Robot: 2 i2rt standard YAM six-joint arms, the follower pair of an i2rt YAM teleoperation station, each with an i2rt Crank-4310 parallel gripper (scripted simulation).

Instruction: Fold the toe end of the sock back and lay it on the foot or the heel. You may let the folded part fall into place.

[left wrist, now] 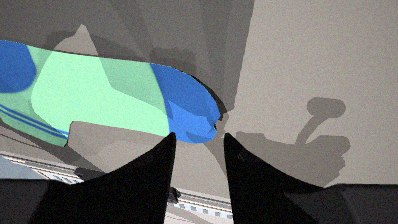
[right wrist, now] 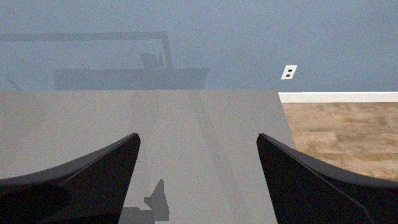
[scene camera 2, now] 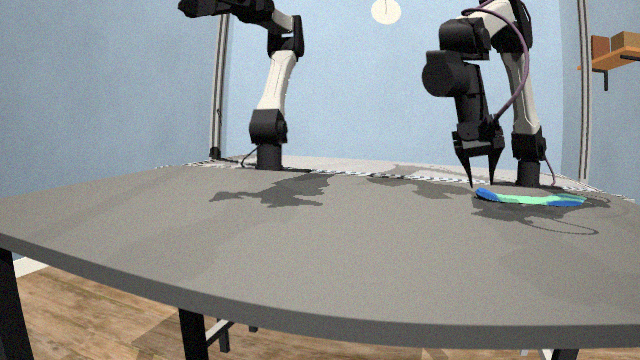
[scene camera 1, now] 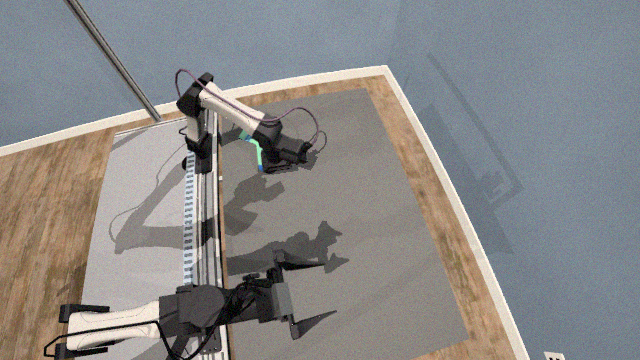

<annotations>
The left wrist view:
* my left gripper: 200,135
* mint-green sock: 52,89
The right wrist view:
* my right gripper: 198,136
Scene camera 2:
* my left gripper: 481,186
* mint-green sock: 561,199
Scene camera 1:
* my right gripper: 330,286
</annotations>
